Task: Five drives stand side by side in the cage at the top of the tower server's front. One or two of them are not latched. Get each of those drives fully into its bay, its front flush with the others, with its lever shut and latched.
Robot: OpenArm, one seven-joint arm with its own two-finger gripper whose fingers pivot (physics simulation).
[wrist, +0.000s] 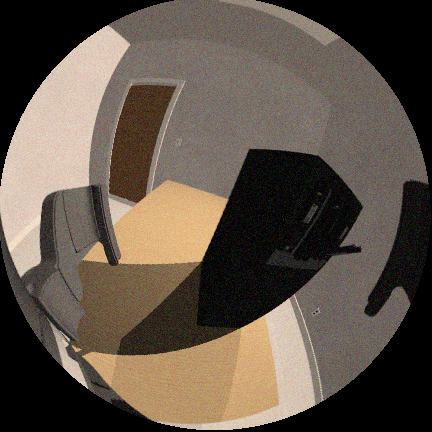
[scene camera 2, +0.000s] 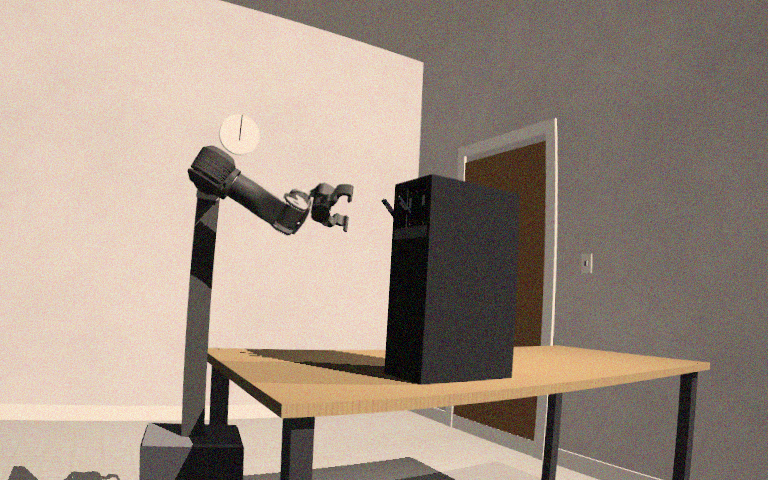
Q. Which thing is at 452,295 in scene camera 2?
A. A black tower server.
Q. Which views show my gripper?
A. The wrist view and scene camera 2: all of them.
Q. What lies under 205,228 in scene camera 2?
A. An arm's post.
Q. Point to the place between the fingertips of my gripper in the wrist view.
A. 216,245
